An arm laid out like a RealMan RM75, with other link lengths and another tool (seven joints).
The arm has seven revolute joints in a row. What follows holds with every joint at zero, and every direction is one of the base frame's. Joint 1 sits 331.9 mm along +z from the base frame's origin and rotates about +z. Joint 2 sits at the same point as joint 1 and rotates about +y. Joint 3 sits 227.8 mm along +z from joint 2 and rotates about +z. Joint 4 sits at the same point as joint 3 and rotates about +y. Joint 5 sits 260.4 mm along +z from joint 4 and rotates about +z. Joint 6 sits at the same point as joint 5 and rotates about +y. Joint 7 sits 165.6 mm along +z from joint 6 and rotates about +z. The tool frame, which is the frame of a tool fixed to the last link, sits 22 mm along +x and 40 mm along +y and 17 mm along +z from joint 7; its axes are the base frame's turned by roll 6.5, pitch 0 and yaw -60.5 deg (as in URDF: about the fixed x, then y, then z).
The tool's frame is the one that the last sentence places.
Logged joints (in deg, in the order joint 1, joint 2, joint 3, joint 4, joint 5, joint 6, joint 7), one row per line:
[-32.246 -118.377 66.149 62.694 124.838 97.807 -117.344]
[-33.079 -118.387 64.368 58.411 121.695 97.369 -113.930]
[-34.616 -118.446 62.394 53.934 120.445 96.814 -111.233]
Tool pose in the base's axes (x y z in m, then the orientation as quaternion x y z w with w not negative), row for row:
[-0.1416 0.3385 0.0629 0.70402 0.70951 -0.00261 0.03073]
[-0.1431 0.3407 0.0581 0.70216 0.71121 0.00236 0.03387]
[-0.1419 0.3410 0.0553 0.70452 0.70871 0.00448 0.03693]
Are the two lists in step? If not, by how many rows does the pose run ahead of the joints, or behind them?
The pose runs 2 rows ahead of the joints: the pose in row i belongs to the joints in row i + 2.
